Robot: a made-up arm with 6 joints. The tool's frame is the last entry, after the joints.
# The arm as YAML. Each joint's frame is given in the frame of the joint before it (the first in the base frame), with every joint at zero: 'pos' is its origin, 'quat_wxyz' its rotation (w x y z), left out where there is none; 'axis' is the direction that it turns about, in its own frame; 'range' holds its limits. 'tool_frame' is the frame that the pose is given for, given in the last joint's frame.
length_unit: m
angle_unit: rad
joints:
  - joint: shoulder
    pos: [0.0, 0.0, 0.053]
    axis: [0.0, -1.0, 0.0]
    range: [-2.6, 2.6]
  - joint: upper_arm
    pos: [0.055, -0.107, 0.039]
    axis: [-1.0, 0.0, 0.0]
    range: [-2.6, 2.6]
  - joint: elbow
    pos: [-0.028, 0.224, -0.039]
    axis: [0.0, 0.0, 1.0]
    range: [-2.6, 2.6]
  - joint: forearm
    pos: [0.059, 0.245, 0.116]
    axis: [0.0, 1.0, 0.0]
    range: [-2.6, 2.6]
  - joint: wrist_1
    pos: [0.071, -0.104, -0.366]
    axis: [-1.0, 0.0, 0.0]
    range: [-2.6, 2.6]
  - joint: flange
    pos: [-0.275, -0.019, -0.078]
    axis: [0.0, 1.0, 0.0]
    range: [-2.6, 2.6]
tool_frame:
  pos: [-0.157, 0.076, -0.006]
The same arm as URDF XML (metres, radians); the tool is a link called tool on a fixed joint. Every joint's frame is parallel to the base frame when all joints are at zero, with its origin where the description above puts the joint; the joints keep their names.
<robot name="arm">
  <joint name="shoulder" type="revolute">
    <parent link="base_link"/>
    <child link="link1"/>
    <origin xyz="0 0 0.053" rpy="0 0 0"/>
    <axis xyz="0 -1 0"/>
    <limit lower="-2.6" upper="2.6"/>
  </joint>
  <joint name="upper_arm" type="revolute">
    <parent link="link1"/>
    <child link="link2"/>
    <origin xyz="0.055 -0.107 0.039" rpy="0 0 0"/>
    <axis xyz="-1 0 0"/>
    <limit lower="-2.6" upper="2.6"/>
  </joint>
  <joint name="elbow" type="revolute">
    <parent link="link2"/>
    <child link="link3"/>
    <origin xyz="-0.028 0.224 -0.039" rpy="0 0 0"/>
    <axis xyz="0 0 1"/>
    <limit lower="-2.6" upper="2.6"/>
  </joint>
  <joint name="forearm" type="revolute">
    <parent link="link3"/>
    <child link="link4"/>
    <origin xyz="0.059 0.245 0.116" rpy="0 0 0"/>
    <axis xyz="0 1 0"/>
    <limit lower="-2.6" upper="2.6"/>
  </joint>
  <joint name="wrist_1" type="revolute">
    <parent link="link4"/>
    <child link="link5"/>
    <origin xyz="0.071 -0.104 -0.366" rpy="0 0 0"/>
    <axis xyz="-1 0 0"/>
    <limit lower="-2.6" upper="2.6"/>
  </joint>
  <joint name="flange" type="revolute">
    <parent link="link5"/>
    <child link="link6"/>
    <origin xyz="-0.275 -0.019 -0.078" rpy="0 0 0"/>
    <axis xyz="0 1 0"/>
    <limit lower="-2.6" upper="2.6"/>
  </joint>
  <joint name="tool_fixed" type="fixed">
    <parent link="link6"/>
    <child link="tool"/>
    <origin xyz="-0.157 0.076 -0.006" rpy="0 0 0"/>
  </joint>
  <link name="base_link"/>
  <link name="link1"/>
  <link name="link2"/>
  <link name="link3"/>
  <link name="link4"/>
  <link name="link5"/>
  <link name="link6"/>
  <link name="tool"/>
</robot>

